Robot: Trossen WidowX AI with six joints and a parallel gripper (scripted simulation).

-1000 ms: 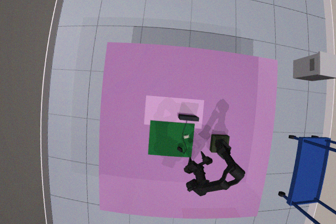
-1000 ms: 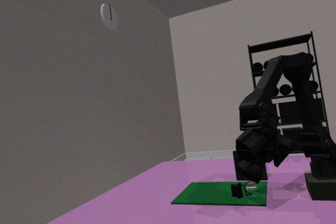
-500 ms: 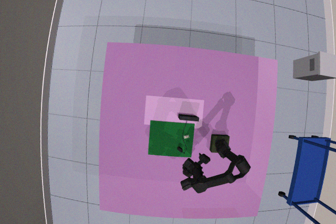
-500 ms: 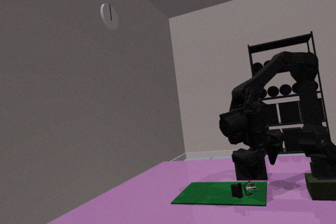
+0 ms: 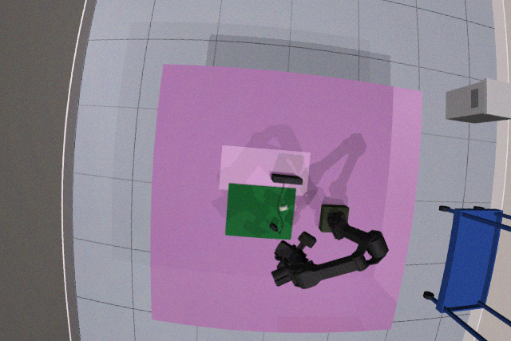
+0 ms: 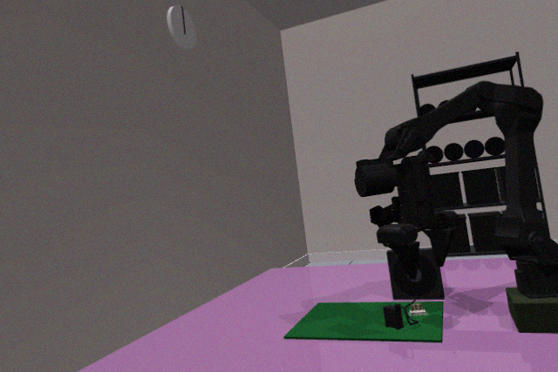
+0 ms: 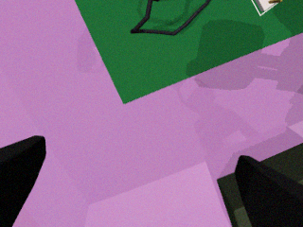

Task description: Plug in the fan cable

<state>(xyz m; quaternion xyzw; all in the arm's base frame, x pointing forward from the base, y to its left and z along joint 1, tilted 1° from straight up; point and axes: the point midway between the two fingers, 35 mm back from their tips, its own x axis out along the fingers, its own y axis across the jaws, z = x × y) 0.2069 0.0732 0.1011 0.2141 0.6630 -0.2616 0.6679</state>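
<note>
My gripper tip is now 10 cm above the fan plug, 7 cm short of it and 6 cm to the left of it. From my gripper tip the other things lie so: green board: 13 cm to the right, 13 cm below, 12 cm ahead; black fan: 27 cm to the right, 6 cm below.
</note>
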